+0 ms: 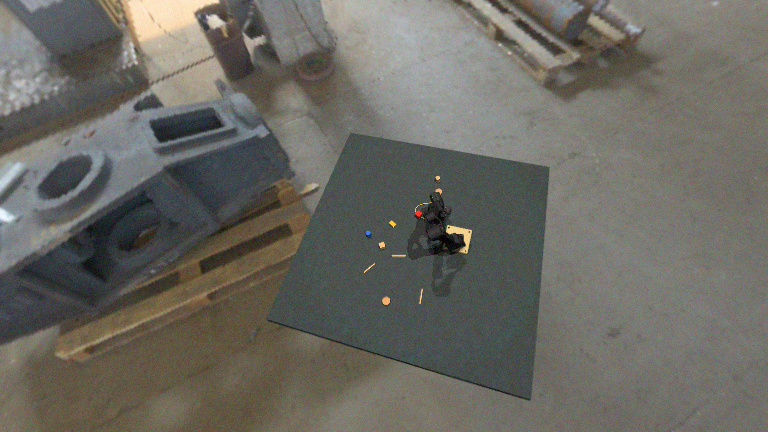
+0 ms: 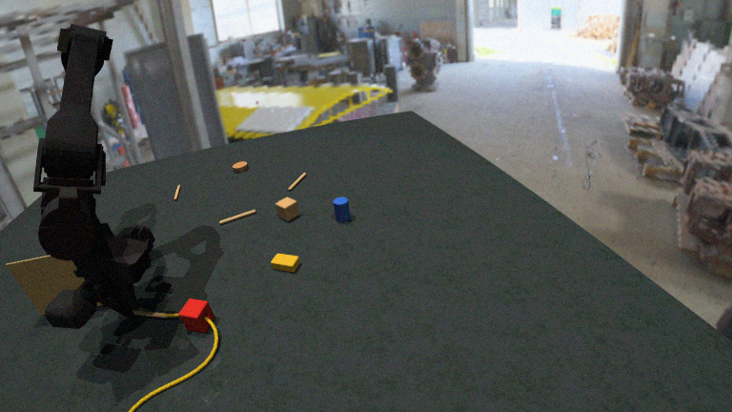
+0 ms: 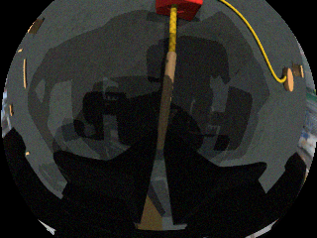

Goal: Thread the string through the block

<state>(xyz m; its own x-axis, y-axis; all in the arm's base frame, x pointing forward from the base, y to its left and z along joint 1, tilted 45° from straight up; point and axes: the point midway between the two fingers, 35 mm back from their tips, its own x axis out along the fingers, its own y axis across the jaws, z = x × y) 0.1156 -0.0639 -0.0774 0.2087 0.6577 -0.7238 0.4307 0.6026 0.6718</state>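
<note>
Right now the thin wooden stick is 4 cm ahead of my gripper tip, 2 cm to the right of it and 1 cm above it. From my gripper tip the other things lie so: round wooden button 1 cm ahead, 23 cm to the right, 1 cm above; then red block 11 cm ahead, 5 cm to the right, 2 cm above; then yellow block 25 cm ahead, 2 cm to the left, 1 cm above.
</note>
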